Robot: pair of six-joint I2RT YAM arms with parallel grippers.
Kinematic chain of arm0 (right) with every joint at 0, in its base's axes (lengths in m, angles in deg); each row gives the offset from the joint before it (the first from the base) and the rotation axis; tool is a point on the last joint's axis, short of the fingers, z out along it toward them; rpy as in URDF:
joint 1: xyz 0 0 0.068 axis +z
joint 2: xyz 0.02 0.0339 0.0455 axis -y
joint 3: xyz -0.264 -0.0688 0 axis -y
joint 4: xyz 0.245 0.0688 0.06 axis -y
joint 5: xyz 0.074 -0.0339 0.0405 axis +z
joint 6: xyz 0.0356 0 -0.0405 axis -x
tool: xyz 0 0 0 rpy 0 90 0
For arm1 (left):
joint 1: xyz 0 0 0.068 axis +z
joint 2: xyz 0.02 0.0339 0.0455 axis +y
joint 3: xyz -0.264 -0.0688 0 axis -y
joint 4: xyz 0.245 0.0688 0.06 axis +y
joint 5: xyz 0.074 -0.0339 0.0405 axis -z
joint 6: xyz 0.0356 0 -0.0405 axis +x
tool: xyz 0 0 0 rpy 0 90 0
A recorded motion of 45 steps. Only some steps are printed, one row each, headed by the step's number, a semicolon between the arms.
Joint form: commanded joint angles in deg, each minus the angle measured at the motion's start. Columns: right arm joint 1, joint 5, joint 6, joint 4, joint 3, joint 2; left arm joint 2, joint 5, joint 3, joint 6, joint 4, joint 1.
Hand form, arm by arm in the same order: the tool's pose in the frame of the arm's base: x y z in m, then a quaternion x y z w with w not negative. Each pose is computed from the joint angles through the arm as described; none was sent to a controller.
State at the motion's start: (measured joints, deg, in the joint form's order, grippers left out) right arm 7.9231 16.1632 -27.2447 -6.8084 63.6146 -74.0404; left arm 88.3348 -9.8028 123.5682 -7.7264 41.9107 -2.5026
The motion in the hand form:
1: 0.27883 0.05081 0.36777 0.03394 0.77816 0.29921 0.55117; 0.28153 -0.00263 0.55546 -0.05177 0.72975 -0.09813 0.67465
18: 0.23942 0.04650 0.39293 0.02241 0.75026 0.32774 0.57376; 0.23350 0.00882 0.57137 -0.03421 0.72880 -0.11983 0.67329
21: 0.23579 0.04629 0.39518 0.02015 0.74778 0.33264 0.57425; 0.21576 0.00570 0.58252 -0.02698 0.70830 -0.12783 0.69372
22: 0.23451 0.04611 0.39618 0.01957 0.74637 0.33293 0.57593; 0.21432 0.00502 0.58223 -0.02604 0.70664 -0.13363 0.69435
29: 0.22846 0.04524 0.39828 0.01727 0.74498 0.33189 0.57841; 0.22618 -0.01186 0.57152 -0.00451 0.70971 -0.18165 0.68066
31: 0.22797 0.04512 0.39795 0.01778 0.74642 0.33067 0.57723; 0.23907 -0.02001 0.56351 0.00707 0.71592 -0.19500 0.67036
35: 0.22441 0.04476 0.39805 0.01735 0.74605 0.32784 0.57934; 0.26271 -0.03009 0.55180 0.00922 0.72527 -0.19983 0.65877
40: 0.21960 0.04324 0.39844 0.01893 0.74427 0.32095 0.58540; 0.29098 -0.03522 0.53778 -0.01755 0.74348 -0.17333 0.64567
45: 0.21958 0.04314 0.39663 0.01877 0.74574 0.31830 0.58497; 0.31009 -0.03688 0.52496 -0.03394 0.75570 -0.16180 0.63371
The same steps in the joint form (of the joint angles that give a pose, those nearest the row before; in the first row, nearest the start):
1: 0.25 1.24 0.18 0.57 -0.77 4.51; -2.19 14.01 -3.58 -4.31 -4.01 2.50
18: 0.25 3.52 -1.58 -1.54 -1.83 12.87; -7.65 21.05 -2.47 -4.31 2.29 6.37
21: 0.25 4.05 -1.85 -1.80 -1.83 13.57; -9.66 21.49 -2.00 -4.84 1.26 5.93
22: 0.25 4.05 -1.85 -1.80 -1.83 13.83; -10.11 21.93 -2.62 -5.28 0.81 5.84
29: 0.25 4.05 -1.58 -2.60 -2.00 15.07; -10.38 23.51 -6.67 -7.48 -2.53 1.64
31: 0.25 3.97 -1.50 -2.95 -2.00 15.15; -9.33 23.86 -8.17 -7.57 -4.03 -0.22
35: 0.34 3.61 -1.23 -3.30 -2.35 15.94; -6.61 22.56 -9.14 -7.74 -6.14 -2.33
40: 0.25 2.82 -0.79 -3.56 -2.88 17.08; -2.56 17.46 -8.34 -7.83 -6.31 -3.47
45: 0.25 2.65 -0.53 -3.56 -3.23 17.18; -0.10 15.34 -8.70 -8.36 -6.93 -3.65

